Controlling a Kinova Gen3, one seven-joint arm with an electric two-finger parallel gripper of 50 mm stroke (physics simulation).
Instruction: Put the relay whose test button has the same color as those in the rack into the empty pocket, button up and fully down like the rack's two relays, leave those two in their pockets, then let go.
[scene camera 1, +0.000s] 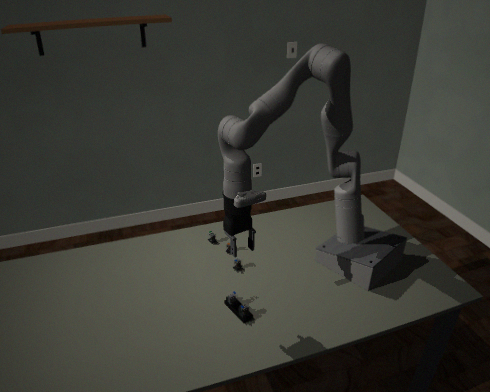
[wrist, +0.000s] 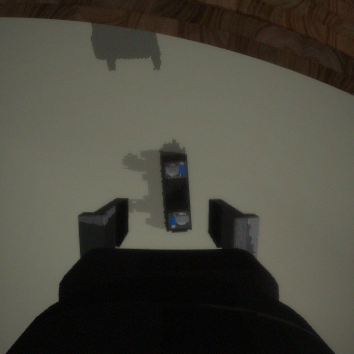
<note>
In view: my gripper (scene camera 1: 242, 251) and a black rack (wrist: 175, 190).
My gripper also shows in the wrist view (wrist: 167, 215).
</note>
